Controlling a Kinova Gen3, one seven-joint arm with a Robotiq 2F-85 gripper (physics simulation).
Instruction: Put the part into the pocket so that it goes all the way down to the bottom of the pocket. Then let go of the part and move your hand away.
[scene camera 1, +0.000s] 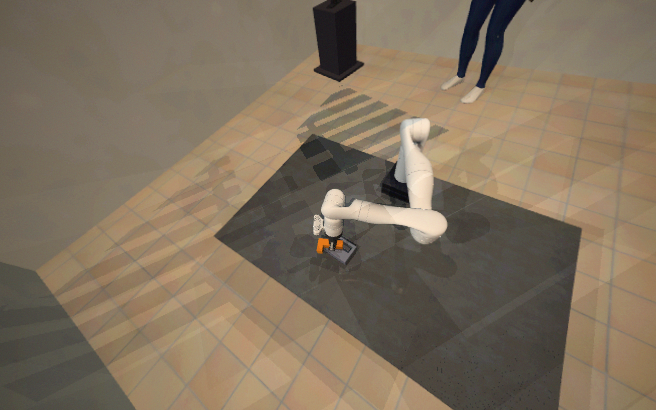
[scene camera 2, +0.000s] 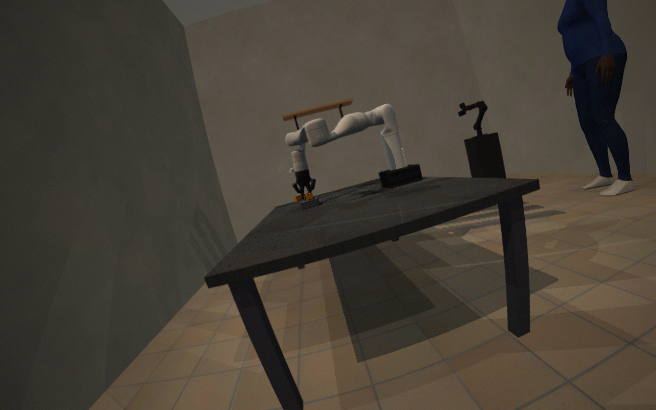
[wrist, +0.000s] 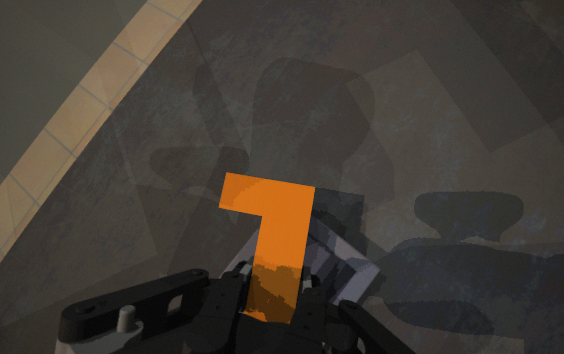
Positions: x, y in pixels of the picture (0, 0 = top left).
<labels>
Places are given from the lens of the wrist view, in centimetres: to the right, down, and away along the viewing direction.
my gripper (wrist: 278, 273): 0, 7, 16
orange L-shaped block (wrist: 285, 208): 0, 2, 13
grey pocket block (wrist: 344, 273): 5, 8, 17
The marked spots on the grey pocket block and the orange L-shaped block are 9 cm apart.
</labels>
